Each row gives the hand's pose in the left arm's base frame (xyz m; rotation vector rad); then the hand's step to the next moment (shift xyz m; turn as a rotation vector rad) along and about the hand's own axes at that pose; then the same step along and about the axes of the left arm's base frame.
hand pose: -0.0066 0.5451 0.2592 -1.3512 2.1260 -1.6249
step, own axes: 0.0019 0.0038 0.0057 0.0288 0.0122 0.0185
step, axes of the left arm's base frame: 0.0001 -0.0053 -0.0047 -0.0128 -0.0334 -0.0065
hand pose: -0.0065 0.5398 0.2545 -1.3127 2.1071 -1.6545
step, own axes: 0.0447 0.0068 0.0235 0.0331 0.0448 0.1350
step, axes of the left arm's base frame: -0.0165 -0.0482 0.0021 0.0368 -0.1189 -0.0764
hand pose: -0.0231 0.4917 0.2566 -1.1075 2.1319 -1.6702
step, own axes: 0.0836 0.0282 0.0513 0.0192 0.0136 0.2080
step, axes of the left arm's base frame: -0.0400 -0.0918 -0.0199 0.1022 -0.1660 -0.0763
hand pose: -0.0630 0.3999 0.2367 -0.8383 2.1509 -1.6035
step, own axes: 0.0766 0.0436 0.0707 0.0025 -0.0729 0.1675
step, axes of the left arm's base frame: -0.0295 -0.0930 -0.0570 0.1140 -0.1417 0.0168
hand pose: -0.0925 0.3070 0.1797 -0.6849 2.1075 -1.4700
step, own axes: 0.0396 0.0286 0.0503 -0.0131 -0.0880 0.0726
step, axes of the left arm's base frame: -0.0018 -0.0524 -0.0465 0.0675 -0.0692 0.0620
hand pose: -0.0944 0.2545 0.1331 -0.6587 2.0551 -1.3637
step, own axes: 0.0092 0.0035 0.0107 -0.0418 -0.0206 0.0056
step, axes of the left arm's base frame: 0.0007 -0.0119 -0.0084 0.0353 0.0174 0.0256
